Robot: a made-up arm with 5 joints.
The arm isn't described. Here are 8 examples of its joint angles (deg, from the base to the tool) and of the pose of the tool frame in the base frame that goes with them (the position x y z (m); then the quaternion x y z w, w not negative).
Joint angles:
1: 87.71 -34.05 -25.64 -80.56 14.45
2: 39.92 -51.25 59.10 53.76 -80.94
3: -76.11 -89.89 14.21 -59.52 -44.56
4: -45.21 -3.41 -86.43 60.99 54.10
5: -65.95 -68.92 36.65 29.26 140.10
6: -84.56 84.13 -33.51 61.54 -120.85
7: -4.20 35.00 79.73 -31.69 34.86
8: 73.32 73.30 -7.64 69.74 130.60
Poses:
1: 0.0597 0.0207 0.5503 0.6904 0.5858 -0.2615 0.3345
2: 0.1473 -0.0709 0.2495 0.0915 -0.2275 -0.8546 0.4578
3: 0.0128 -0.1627 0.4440 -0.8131 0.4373 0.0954 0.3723
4: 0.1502 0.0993 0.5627 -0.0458 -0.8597 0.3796 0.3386
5: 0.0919 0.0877 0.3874 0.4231 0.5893 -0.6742 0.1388
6: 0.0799 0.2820 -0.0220 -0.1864 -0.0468 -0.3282 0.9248
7: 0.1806 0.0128 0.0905 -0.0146 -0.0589 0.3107 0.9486
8: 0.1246 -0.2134 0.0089 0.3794 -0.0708 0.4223 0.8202
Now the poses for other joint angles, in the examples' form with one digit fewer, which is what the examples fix.
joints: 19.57 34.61 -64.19 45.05 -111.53
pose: 0.416 -0.124 0.371 0.446 -0.410 -0.732 0.312
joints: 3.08 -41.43 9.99 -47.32 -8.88
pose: 0.150 -0.001 0.520 0.075 -0.992 -0.013 0.097
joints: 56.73 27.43 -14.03 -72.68 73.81
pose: 0.249 -0.287 0.372 -0.866 -0.425 0.033 0.263
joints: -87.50 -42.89 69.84 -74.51 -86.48
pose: 0.059 0.141 0.351 0.932 -0.026 -0.006 0.362
